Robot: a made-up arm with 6 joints.
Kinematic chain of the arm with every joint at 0, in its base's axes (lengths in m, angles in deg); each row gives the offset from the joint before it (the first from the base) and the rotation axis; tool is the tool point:
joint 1: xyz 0 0 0.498 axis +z
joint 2: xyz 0 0 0 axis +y
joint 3: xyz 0 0 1.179 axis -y
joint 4: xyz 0 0 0 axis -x
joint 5: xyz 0.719 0 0 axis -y
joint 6: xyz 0 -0.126 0 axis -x
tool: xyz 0 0 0
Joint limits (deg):
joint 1: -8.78..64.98
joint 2: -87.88..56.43
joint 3: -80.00..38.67
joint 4: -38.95..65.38
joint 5: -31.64..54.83
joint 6: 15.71..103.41
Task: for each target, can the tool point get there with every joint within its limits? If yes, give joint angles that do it. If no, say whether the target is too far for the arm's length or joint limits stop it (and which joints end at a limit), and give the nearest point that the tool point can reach.
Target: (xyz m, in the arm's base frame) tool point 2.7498 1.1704 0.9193
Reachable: no: too far | nearest point 1.5668 0.6669 1.0397 | short by 1.291 m
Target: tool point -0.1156 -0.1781 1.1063
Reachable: yes | joints 25.84 -48.43 -67.28 29.26 -12.72 87.95
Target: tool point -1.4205 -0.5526 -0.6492
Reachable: no: joint limits stop it (at a limit: joint 2, joint 3, joint 4) | nearest point -0.4339 -0.1688 0.5617 | short by 1.608 m
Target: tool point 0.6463 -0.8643 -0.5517
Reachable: no: joint limits stop it (at a limit: joint 1, joint 2) | nearest point 0.8639 -0.2609 0.4364 | short by 1.178 m
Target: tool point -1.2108 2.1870 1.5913
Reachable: no: too far | nearest point -1.4444 0.1700 1.5363 | short by 2.031 m
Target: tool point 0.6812 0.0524 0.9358
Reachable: yes | joints 13.80 20.10 -43.36 -27.68 48.14 25.87
